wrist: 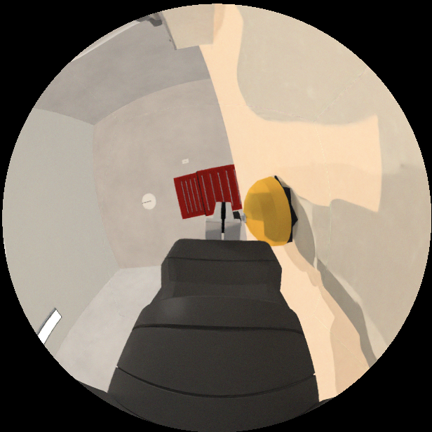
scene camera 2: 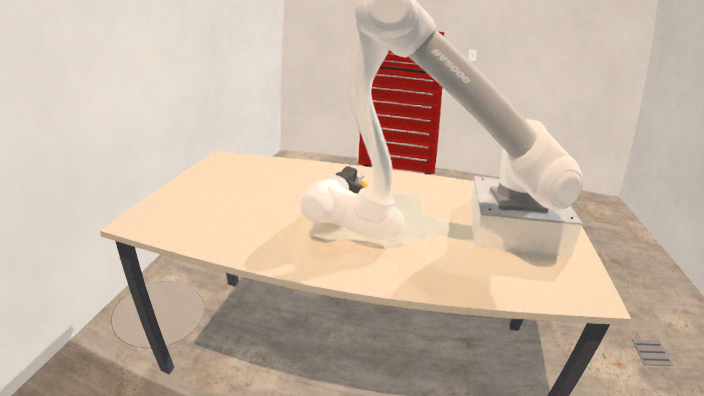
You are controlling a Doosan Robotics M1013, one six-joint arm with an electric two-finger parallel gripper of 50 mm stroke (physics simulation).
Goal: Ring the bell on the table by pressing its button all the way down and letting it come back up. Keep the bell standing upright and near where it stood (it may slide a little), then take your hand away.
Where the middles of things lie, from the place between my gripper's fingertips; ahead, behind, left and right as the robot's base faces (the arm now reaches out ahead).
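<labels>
Bell [wrist: 267, 211]: my hand 4 cm above it, 1 cm short of it.
</labels>
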